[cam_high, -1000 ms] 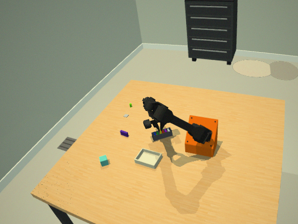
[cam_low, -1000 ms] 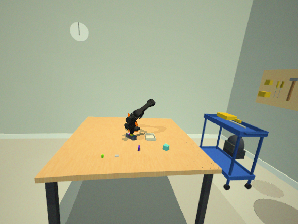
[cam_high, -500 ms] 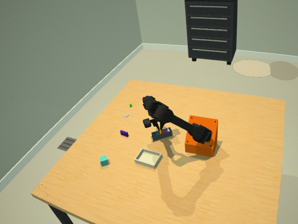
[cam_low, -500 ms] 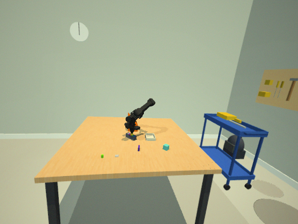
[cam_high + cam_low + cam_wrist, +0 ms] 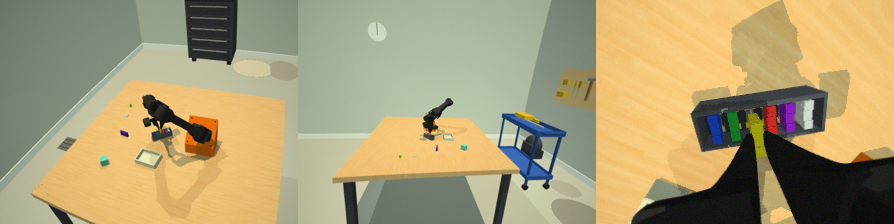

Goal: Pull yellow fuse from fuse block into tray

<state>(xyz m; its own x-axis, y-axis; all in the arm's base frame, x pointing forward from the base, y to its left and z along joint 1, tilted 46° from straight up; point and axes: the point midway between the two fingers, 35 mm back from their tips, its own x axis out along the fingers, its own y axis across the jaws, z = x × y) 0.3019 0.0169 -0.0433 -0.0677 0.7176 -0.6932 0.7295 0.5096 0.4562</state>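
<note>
The tray lies 2 cm behind my gripper tip, 21 cm to the left of it and 6 cm below it. From my gripper tip the other things lie so: yellow fuse (1 cm below).
</note>
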